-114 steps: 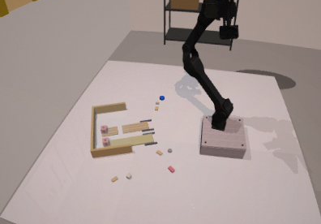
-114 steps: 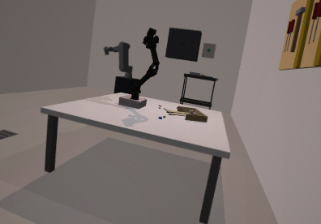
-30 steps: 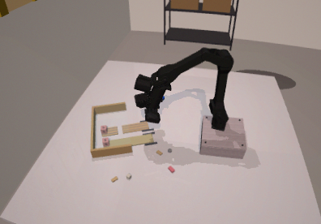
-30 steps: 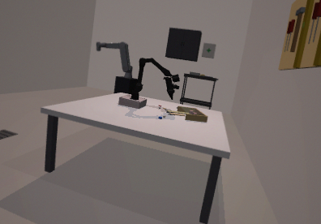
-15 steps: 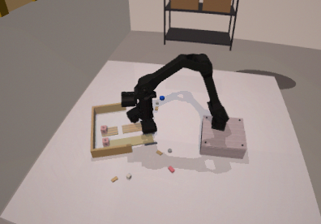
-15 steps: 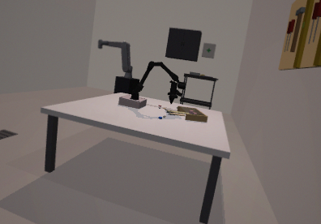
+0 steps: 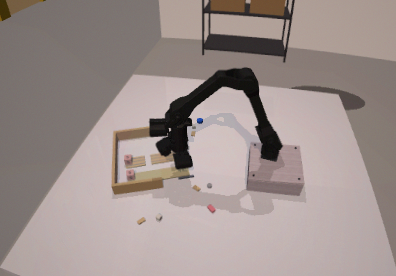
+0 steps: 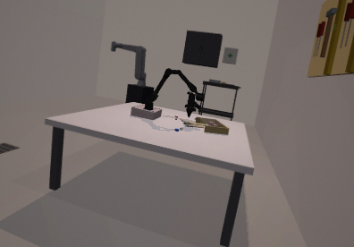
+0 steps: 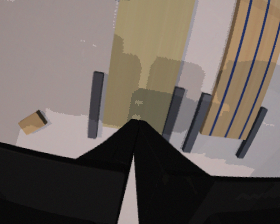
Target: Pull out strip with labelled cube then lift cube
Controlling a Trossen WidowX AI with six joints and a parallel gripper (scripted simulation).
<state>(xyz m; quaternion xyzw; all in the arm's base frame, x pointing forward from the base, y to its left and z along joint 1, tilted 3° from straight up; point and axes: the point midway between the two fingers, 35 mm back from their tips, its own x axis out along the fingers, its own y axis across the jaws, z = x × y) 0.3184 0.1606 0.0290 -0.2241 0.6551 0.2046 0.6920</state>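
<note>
My gripper tip is now 130 mm past the grey disc, 30 mm to the right of it and 50 mm above it. From my gripper tip the other things lie so: red block: 180 mm behind, 120 mm to the left, 50 mm below; then blue disc: 60 mm ahead, 330 mm to the right, 40 mm below.
</note>
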